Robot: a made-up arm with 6 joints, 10 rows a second.
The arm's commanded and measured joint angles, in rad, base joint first. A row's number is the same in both.
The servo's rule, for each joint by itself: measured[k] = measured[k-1] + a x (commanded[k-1-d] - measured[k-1]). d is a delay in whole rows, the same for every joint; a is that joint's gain. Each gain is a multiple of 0.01, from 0.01 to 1. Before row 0 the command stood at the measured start. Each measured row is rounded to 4 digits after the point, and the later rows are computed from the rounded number. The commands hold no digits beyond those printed.
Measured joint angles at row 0:
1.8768 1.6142 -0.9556 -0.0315 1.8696 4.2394
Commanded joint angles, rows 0 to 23:
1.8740 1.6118 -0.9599 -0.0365 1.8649 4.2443
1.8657 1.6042 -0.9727 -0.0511 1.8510 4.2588
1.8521 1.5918 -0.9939 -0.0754 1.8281 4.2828
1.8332 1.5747 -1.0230 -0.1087 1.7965 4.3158
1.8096 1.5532 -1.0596 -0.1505 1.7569 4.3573
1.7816 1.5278 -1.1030 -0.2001 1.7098 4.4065
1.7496 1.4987 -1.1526 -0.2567 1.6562 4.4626
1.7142 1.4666 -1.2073 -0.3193 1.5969 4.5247
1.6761 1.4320 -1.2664 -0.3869 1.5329 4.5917
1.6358 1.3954 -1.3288 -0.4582 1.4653 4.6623
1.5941 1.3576 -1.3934 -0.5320 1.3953 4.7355
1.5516 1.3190 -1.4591 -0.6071 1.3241 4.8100
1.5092 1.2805 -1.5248 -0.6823 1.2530 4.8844
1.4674 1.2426 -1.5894 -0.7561 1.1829 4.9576
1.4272 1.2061 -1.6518 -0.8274 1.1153 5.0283
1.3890 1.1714 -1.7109 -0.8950 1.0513 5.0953
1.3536 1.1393 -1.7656 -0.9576 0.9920 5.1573
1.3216 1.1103 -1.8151 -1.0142 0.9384 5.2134
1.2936 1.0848 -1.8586 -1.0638 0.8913 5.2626
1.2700 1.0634 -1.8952 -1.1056 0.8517 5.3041
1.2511 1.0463 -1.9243 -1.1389 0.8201 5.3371
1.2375 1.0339 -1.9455 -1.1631 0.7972 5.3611
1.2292 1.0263 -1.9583 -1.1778 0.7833 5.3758
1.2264 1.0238 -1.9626 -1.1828 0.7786 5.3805
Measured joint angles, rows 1 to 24:
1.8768 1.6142 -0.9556 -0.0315 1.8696 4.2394
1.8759 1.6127 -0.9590 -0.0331 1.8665 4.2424
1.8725 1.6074 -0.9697 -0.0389 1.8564 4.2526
1.8658 1.5977 -0.9886 -0.0506 1.8380 4.2713
1.8550 1.5834 -1.0154 -0.0692 1.8110 4.2989
1.8400 1.5647 -1.0499 -0.0952 1.7758 4.3351
1.8207 1.5418 -1.0913 -0.1288 1.7329 4.3794
1.7972 1.5151 -1.1391 -0.1697 1.6830 4.4310
1.7698 1.4850 -1.1923 -0.2176 1.6270 4.4891
1.7389 1.4521 -1.2501 -0.2718 1.5658 4.5527
1.7049 1.4169 -1.3115 -0.3314 1.5005 4.6207
1.6683 1.3801 -1.3754 -0.3956 1.4321 4.6919
1.6298 1.3422 -1.4407 -0.4633 1.3619 4.7651
1.5900 1.3039 -1.5063 -0.5334 1.2911 4.8391
1.5495 1.2659 -1.5711 -0.6047 1.2208 4.9126
1.5091 1.2288 -1.6340 -0.6760 1.1522 4.9843
1.4695 1.1932 -1.6940 -0.7461 1.0866 5.0531
1.4313 1.1598 -1.7498 -0.8138 1.0251 5.1177
1.3951 1.1291 -1.8007 -0.8779 0.9687 5.1770
1.3616 1.1016 -1.8459 -0.9374 0.9184 5.2301
1.3314 1.0779 -1.8844 -0.9912 0.8750 5.2760
1.3049 1.0583 -1.9155 -1.0385 0.8393 5.3139
1.2827 1.0432 -1.9389 -1.0784 0.8119 5.3432
1.2650 1.0327 -1.9540 -1.1102 0.7933 5.3634
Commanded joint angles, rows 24 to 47:
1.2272 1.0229 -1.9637 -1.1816 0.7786 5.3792
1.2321 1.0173 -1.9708 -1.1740 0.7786 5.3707
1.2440 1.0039 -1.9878 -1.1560 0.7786 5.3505
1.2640 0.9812 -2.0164 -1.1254 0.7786 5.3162
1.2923 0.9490 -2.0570 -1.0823 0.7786 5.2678
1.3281 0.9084 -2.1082 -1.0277 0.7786 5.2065
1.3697 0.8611 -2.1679 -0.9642 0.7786 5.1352
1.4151 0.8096 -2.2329 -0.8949 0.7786 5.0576
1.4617 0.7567 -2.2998 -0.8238 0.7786 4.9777
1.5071 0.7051 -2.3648 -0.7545 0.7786 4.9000
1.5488 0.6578 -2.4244 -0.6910 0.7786 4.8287
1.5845 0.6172 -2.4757 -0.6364 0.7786 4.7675
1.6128 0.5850 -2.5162 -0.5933 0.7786 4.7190
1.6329 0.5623 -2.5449 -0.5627 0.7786 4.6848
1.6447 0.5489 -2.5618 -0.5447 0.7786 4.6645
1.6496 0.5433 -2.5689 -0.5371 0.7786 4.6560
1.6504 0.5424 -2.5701 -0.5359 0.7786 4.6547
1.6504 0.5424 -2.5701 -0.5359 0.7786 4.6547
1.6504 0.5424 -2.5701 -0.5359 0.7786 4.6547
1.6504 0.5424 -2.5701 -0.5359 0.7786 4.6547
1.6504 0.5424 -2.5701 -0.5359 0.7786 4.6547
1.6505 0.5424 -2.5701 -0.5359 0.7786 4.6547
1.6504 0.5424 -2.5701 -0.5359 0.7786 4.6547
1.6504 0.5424 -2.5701 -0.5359 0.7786 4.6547
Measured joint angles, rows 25 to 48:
1.2523 1.0272 -1.9607 -1.1334 0.7837 5.3740
1.2440 1.0245 -1.9630 -1.1488 0.7804 5.3772
1.2401 1.0200 -1.9691 -1.1569 0.7792 5.3732
1.2414 1.0100 -1.9837 -1.1566 0.7788 5.3591
1.2489 0.9921 -2.0092 -1.1466 0.7787 5.3325
1.2632 0.9654 -2.0465 -1.1260 0.7786 5.2924
1.2846 0.9301 -2.0946 -1.0945 0.7786 5.2391
1.3127 0.8873 -2.1518 -1.0528 0.7786 5.1747
1.3465 0.8391 -2.2151 -1.0023 0.7786 5.1021
1.3845 0.7880 -2.2812 -0.9452 0.7786 5.0250
1.4250 0.7366 -2.3464 -0.8842 0.7786 4.9475
1.4659 0.6877 -2.4072 -0.8224 0.7786 4.8738
1.5050 0.6440 -2.4606 -0.7629 0.7786 4.8079
1.5406 0.6074 -2.5040 -0.7086 0.7786 4.7528
1.5711 0.5794 -2.5359 -0.6619 0.7786 4.7106
1.5954 0.5605 -2.5561 -0.6244 0.7786 4.6820
1.6133 0.5498 -2.5661 -0.5965 0.7786 4.6659
1.6255 0.5452 -2.5692 -0.5771 0.7786 4.6590
1.6337 0.5435 -2.5699 -0.5639 0.7786 4.6563
1.6392 0.5428 -2.5701 -0.5549 0.7786 4.6553
1.6429 0.5426 -2.5701 -0.5488 0.7786 4.6549
1.6454 0.5425 -2.5701 -0.5447 0.7786 4.6548
1.6471 0.5424 -2.5701 -0.5419 0.7786 4.6547
1.6482 0.5424 -2.5701 -0.5400 0.7786 4.6547

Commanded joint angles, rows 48 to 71:
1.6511 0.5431 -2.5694 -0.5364 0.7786 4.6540
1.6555 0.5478 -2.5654 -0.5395 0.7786 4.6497
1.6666 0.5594 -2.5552 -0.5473 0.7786 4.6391
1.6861 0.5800 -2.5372 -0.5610 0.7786 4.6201
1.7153 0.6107 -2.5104 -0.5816 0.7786 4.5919
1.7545 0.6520 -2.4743 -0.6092 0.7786 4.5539
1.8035 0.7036 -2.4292 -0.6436 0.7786 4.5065
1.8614 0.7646 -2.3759 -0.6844 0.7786 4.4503
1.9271 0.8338 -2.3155 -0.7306 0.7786 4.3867
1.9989 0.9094 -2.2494 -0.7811 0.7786 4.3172
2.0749 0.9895 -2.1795 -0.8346 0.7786 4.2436
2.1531 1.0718 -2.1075 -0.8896 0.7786 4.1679
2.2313 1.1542 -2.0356 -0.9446 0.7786 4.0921
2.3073 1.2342 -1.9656 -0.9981 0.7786 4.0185
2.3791 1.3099 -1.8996 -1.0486 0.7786 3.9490
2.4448 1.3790 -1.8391 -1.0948 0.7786 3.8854
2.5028 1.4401 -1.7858 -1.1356 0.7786 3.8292
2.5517 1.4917 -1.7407 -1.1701 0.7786 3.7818
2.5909 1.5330 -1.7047 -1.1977 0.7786 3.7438
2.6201 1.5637 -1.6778 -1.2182 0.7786 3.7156
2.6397 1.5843 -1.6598 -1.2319 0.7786 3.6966
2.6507 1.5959 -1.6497 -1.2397 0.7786 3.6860
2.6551 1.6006 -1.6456 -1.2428 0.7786 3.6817
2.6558 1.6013 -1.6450 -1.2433 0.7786 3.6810
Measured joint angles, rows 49 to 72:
1.6489 0.5424 -2.5701 -0.5387 0.7786 4.6547
1.6496 0.5428 -2.5696 -0.5380 0.7786 4.6543
1.6515 0.5459 -2.5663 -0.5385 0.7786 4.6514
1.6565 0.5543 -2.5576 -0.5413 0.7786 4.6438
1.6663 0.5702 -2.5417 -0.5476 0.7786 4.6291
1.6825 0.5953 -2.5173 -0.5585 0.7786 4.6060
1.7063 0.6305 -2.4838 -0.5747 0.7786 4.5737
1.7384 0.6758 -2.4412 -0.5967 0.7786 4.5320
1.7790 0.7309 -2.3903 -0.6248 0.7786 4.4813
1.8279 0.7947 -2.3320 -0.6587 0.7786 4.4226
1.8843 0.8658 -2.2676 -0.6979 0.7786 4.3573
1.9472 0.9425 -2.1989 -0.7416 0.7786 4.2868
2.0151 1.0227 -2.1276 -0.7890 0.7786 4.2131
2.0864 1.1042 -2.0558 -0.8388 0.7786 4.1381
2.1593 1.1848 -1.9854 -0.8898 0.7786 4.0639
2.2318 1.2624 -1.9185 -0.9406 0.7786 3.9927
2.3021 1.3347 -1.8566 -0.9899 0.7786 3.9262
2.3683 1.4000 -1.8014 -1.0365 0.7786 3.8661
2.4288 1.4569 -1.7541 -1.0793 0.7786 3.8138
2.4823 1.5041 -1.7156 -1.1172 0.7786 3.7704
2.5278 1.5411 -1.6861 -1.1495 0.7786 3.7364
2.5647 1.5679 -1.6656 -1.1759 0.7786 3.7117
2.5931 1.5853 -1.6532 -1.1963 0.7786 3.6958
2.6136 1.5948 -1.6473 -1.2112 0.7786 3.6871

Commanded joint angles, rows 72 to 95:
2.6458 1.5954 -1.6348 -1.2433 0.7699 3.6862
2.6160 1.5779 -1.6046 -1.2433 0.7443 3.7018
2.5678 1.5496 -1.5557 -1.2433 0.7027 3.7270
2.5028 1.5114 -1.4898 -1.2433 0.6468 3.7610
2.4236 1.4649 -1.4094 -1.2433 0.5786 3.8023
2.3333 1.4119 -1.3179 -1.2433 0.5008 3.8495
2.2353 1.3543 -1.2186 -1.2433 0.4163 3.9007
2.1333 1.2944 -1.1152 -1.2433 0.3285 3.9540
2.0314 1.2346 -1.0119 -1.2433 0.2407 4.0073
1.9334 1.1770 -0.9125 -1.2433 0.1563 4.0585
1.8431 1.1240 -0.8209 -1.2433 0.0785 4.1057
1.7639 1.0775 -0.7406 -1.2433 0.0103 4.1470
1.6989 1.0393 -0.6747 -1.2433 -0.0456 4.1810
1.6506 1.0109 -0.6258 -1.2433 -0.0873 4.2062
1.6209 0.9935 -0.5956 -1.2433 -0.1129 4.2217
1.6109 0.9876 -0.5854 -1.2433 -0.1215 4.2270
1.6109 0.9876 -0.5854 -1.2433 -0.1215 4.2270
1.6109 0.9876 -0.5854 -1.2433 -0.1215 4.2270
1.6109 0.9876 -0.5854 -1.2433 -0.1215 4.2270
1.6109 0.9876 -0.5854 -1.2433 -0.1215 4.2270
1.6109 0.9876 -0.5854 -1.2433 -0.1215 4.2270
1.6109 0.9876 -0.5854 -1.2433 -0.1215 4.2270
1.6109 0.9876 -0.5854 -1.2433 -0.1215 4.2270
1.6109 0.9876 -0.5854 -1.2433 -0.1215 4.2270
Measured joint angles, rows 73 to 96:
2.6275 1.5988 -1.6455 -1.2215 0.7786 3.6833
2.6335 1.5967 -1.6372 -1.2285 0.7729 3.6851
2.6277 1.5850 -1.6118 -1.2332 0.7543 3.6955
2.6079 1.5631 -1.5680 -1.2364 0.7208 3.7150
2.5732 1.5310 -1.5070 -1.2386 0.6727 3.7435
2.5238 1.4900 -1.4309 -1.2401 0.6115 3.7800
2.4609 1.4416 -1.3428 -1.2411 0.5395 3.8231
2.3865 1.3875 -1.2459 -1.2418 0.4594 3.8712
2.3029 1.3298 -1.1440 -1.2423 0.3743 3.9225
2.2133 1.2708 -1.0410 -1.2426 0.2875 3.9751
2.1209 1.2126 -0.9408 -1.2428 0.2022 4.0268
2.0292 1.1577 -0.8473 -1.2430 0.1218 4.0757
1.9417 1.1080 -0.7641 -1.2431 0.0493 4.1199
1.8616 1.0654 -0.6944 -1.2432 -0.0124 4.1578
1.7920 1.0316 -0.6409 -1.2432 -0.0611 4.1878
1.7355 1.0080 -0.6056 -1.2432 -0.0948 4.2088
1.6944 0.9954 -0.5898 -1.2432 -0.1122 4.2201
1.6668 0.9906 -0.5864 -1.2432 -0.1182 4.2244
1.6484 0.9887 -0.5856 -1.2432 -0.1203 4.2260
1.6360 0.9880 -0.5854 -1.2432 -0.1211 4.2266
1.6277 0.9878 -0.5854 -1.2432 -0.1214 4.2268
1.6222 0.9877 -0.5854 -1.2432 -0.1215 4.2269
1.6185 0.9876 -0.5854 -1.2432 -0.1215 4.2270
1.6160 0.9876 -0.5854 -1.2432 -0.1215 4.2270

